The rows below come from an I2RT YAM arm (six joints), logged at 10 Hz.
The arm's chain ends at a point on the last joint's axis. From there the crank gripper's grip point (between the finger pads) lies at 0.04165 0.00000 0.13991 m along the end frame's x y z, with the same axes.
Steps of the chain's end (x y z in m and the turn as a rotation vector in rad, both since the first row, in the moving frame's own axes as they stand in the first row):
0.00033 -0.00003 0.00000 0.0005 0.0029 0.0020
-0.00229 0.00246 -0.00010 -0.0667 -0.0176 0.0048
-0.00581 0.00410 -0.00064 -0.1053 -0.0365 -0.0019
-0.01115 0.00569 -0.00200 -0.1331 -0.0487 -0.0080
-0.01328 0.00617 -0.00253 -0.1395 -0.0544 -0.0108
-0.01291 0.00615 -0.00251 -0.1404 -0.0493 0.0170
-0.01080 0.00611 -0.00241 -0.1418 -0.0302 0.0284
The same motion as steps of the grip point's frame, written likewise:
0.00074 -0.00002 -0.00012 0.0005 0.0029 0.0020
-0.00478 0.01200 0.00029 -0.0667 -0.0176 0.0048
-0.01092 0.01881 0.00001 -0.1053 -0.0365 -0.0019
-0.01792 0.02408 -0.00136 -0.1331 -0.0487 -0.0080
-0.02082 0.02536 -0.00181 -0.1395 -0.0544 -0.0108
-0.02000 0.02651 -0.00206 -0.1404 -0.0493 0.0170
-0.01533 0.02708 -0.00271 -0.1418 -0.0302 0.0284

